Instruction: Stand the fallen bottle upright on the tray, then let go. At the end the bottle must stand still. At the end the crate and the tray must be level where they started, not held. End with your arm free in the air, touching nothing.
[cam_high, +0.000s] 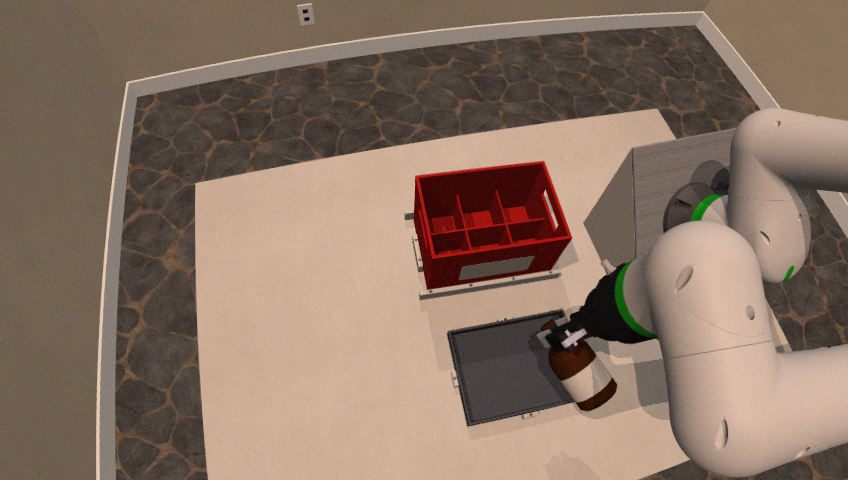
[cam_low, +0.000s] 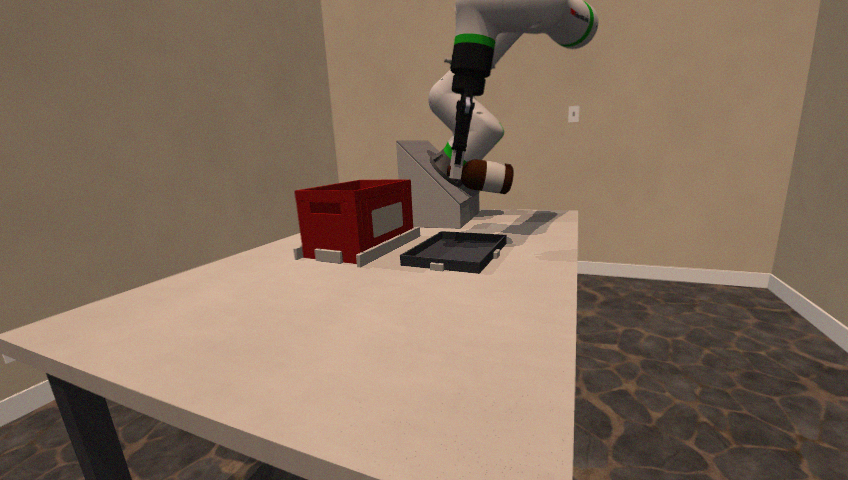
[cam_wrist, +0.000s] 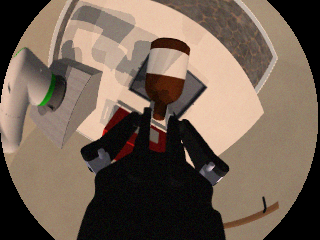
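My gripper is now 5 cm to the right of the brown bottle, 3 cm above it and 2 cm past it. Also, from my hand: red crate: 28 cm to the right, 14 cm below, 1 cm behind; then dark grey tray: 21 cm below, 2 cm ahead.
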